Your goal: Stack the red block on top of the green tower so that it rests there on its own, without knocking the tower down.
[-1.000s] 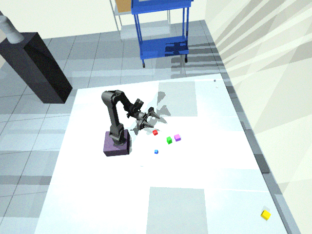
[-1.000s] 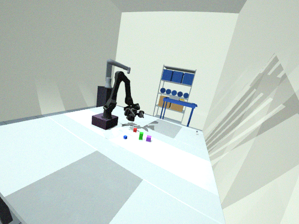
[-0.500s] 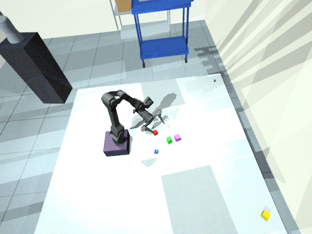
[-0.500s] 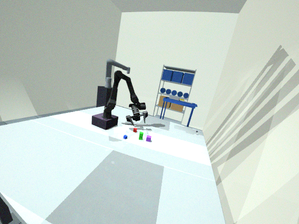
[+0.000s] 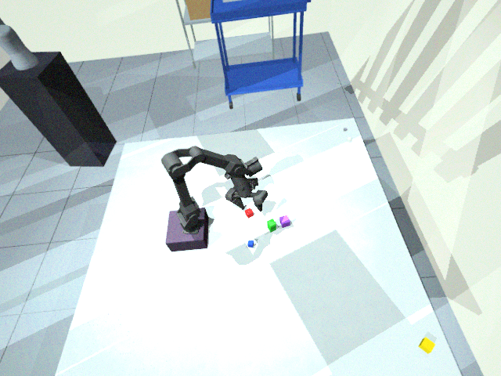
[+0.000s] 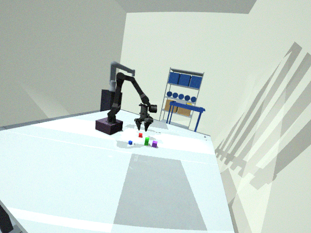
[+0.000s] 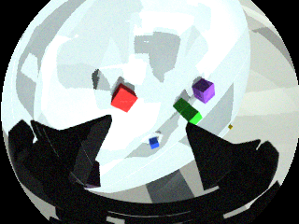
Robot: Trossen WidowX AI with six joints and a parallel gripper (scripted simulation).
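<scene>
Right now my gripper tip is 20 mm past the red block, 20 mm to the right of it and 50 mm above it. Round my gripper tip: purple block 140 mm ahead, 20 mm to the right, 50 mm below; yellow block 600 mm ahead, 460 mm to the right, 50 mm below; small blue block 130 mm to the right, 50 mm below.
</scene>
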